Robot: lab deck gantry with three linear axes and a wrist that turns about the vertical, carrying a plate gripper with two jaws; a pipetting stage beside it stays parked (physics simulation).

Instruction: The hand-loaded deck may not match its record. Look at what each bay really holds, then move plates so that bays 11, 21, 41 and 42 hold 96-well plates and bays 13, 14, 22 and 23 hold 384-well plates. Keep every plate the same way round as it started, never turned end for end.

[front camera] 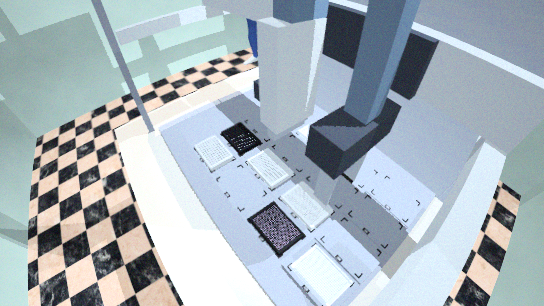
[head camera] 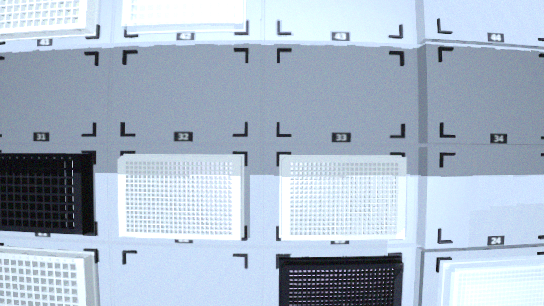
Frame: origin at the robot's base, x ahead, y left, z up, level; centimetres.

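Seen in the pictures: gripper, fingertip midpoint: (front camera: pixel 334 187); robot's base, link origin: (front camera: pixel 194 148).
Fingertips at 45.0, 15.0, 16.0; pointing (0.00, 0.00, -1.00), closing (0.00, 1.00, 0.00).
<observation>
Offsets run from my fingertips to a thing's top centre, as dx, dy, dz. "spot": to the spot under its first point.
My gripper (front camera: pixel 324 187) hangs over the deck under its dark block; a pale jaw shows, its opening does not, and no plate shows in it. White 96-well plates stand in bay 11 {spot: -38.4, -10.4, -15.2} (front camera: pixel 214 151) (head camera: pixel 40 280) and bay 41 {spot: -37.6, +19.0, -14.6} (head camera: pixel 42 15). A black 96-well plate {-38.6, +0.0, -14.5} (front camera: pixel 241 137) (head camera: pixel 37 195) is in bay 21. White 384-well plates are in bay 22 {spot: -21.7, -0.1, -14.8} (front camera: pixel 270 167) (head camera: pixel 180 200) and bay 23 {spot: -6.7, -0.9, -14.5} (front camera: pixel 302 202) (head camera: pixel 345 202). A black 384-well plate {-5.8, -10.7, -14.5} (front camera: pixel 276 228) (head camera: pixel 341 285) is in bay 13. A white fine-grid plate {+10.6, -10.7, -13.1} (front camera: pixel 322 274) (head camera: pixel 500 285) is in bay 14. An overexposed white plate {spot: -21.8, +18.6, -14.7} (head camera: pixel 185 12) is in bay 42, wells unreadable.
The parked white pipetting stage (front camera: pixel 286 75) hangs beside the gripper and hides part of the back bays. Bays 12, 24, 31, 32, 33, 34, 43 and 44 show corner marks and no plate in the head view. A pale frame wall stands at the right.
</observation>
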